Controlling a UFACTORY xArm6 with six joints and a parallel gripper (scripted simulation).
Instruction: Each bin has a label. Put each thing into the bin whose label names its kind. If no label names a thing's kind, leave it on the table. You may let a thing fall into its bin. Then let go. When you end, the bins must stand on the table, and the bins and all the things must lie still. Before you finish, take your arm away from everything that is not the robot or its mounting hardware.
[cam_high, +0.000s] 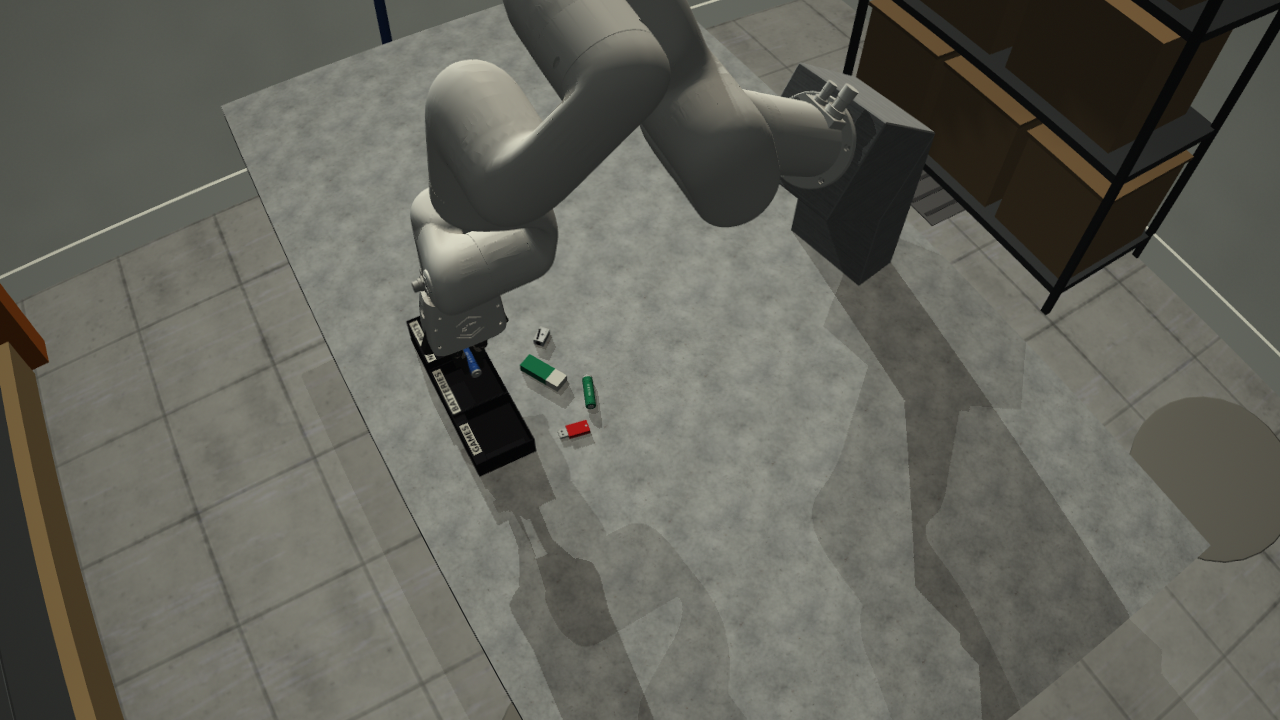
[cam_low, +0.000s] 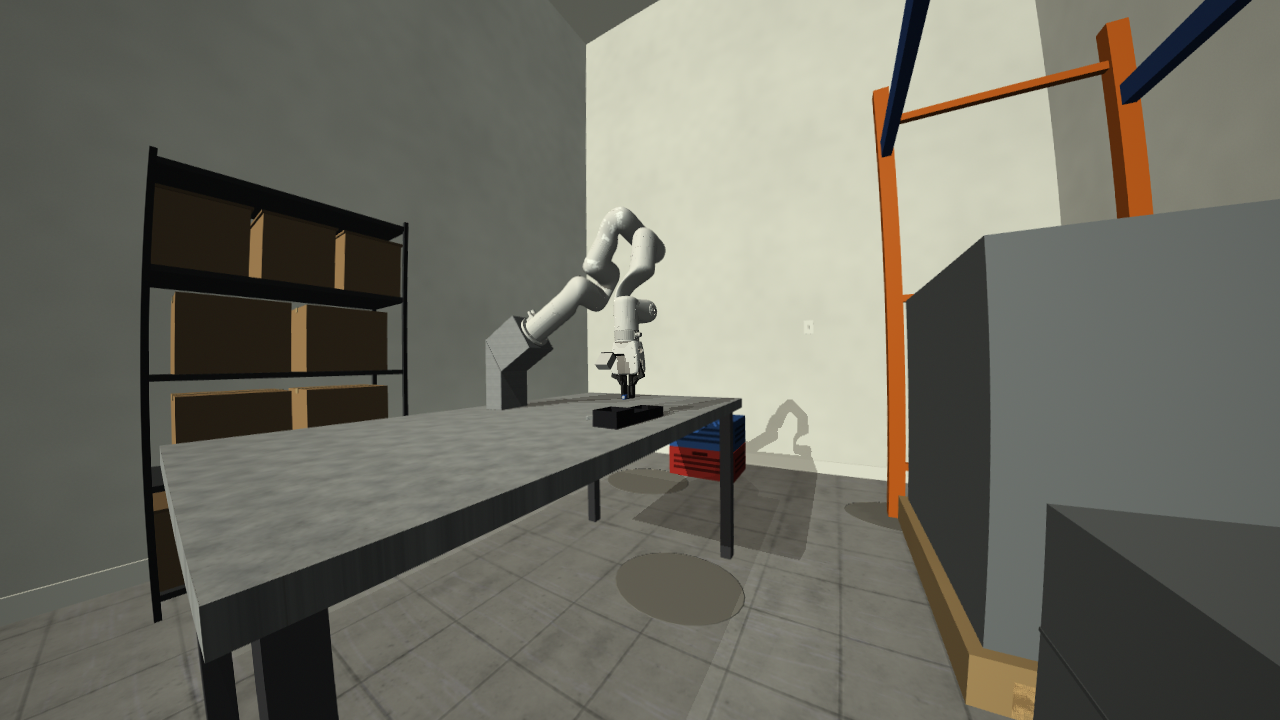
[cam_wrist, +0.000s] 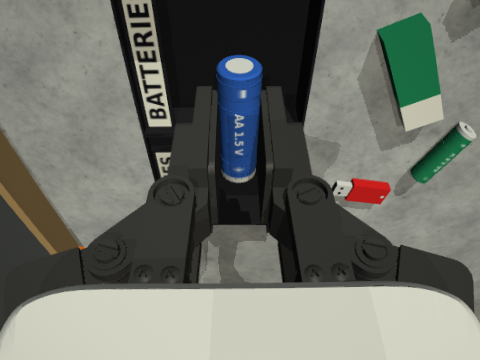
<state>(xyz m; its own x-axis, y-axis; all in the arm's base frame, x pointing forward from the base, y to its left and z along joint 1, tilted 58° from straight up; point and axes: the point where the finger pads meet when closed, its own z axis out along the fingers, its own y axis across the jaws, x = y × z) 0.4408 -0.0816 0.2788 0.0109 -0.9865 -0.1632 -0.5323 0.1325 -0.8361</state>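
Right now the black three-compartment bin is 1 cm ahead of my hand and 7 cm below it. From my hand the other things lie so: black cube 9 cm to the right, 8 cm below; blue battery 2 cm below; white cartridge 10 cm behind, 2 cm to the left, 8 cm below.
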